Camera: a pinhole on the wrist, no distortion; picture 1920 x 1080 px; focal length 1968.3 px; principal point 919.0 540.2 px. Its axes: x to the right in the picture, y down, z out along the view. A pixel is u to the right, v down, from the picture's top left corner.
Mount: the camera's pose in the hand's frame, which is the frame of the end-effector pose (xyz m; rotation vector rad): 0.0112 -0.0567 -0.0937 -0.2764 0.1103 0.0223
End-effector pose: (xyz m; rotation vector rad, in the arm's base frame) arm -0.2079 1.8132 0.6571 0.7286 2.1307 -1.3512
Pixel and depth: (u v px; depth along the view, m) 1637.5 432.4 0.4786
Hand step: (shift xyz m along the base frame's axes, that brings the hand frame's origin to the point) -0.0910 -0.2648 -0.3217
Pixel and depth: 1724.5 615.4 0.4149
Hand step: -0.0755 -0.1928 -0.3008
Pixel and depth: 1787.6 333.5 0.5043
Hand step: -0.1371 -0.2871 -0.3540
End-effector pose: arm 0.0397 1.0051 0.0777 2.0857 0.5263 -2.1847
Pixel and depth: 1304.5 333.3 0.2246
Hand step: -0.1279 -0.0054 -0.0725
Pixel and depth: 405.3 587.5 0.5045
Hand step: -0.3508 -0.2167 0.0546
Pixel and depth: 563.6 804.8 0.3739
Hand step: -0.2180 -0.1672 0.0043
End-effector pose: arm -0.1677 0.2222 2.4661 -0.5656 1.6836 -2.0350
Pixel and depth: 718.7 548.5 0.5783
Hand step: 0.2596 -0.3993 -0.0192
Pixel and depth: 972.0 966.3 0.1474
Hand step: -0.0016 -0.0499 -0.0063
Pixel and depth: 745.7 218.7 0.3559
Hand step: 0.1331 -0.2227 0.0628
